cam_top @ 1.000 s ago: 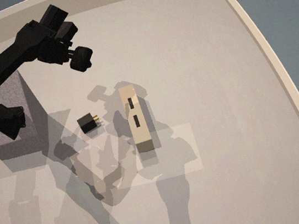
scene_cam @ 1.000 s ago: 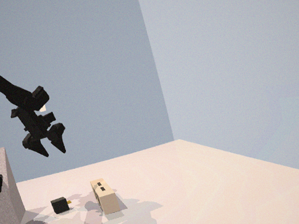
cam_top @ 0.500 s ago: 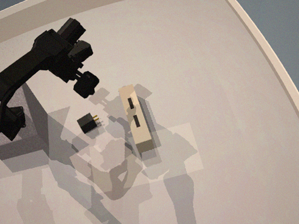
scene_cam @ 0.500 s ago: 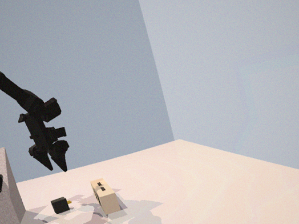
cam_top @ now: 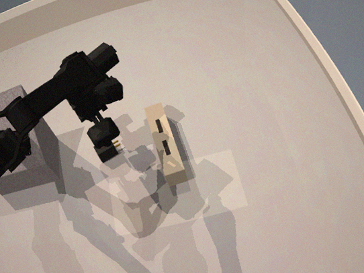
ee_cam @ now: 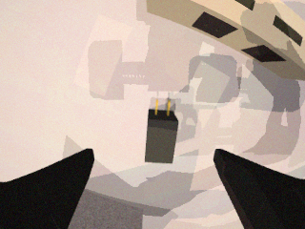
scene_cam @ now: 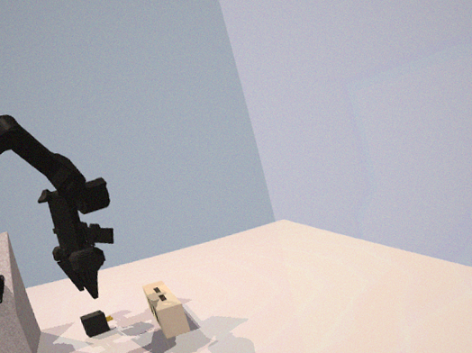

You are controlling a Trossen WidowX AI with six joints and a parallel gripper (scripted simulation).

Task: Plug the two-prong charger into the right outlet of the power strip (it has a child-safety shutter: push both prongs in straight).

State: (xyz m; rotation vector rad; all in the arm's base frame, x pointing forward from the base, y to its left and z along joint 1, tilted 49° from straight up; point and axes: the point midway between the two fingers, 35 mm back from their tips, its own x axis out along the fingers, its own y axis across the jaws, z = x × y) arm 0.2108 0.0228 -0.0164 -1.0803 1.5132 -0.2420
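My gripper tip is 10 mm short of the black two-prong charger and 60 mm above it.
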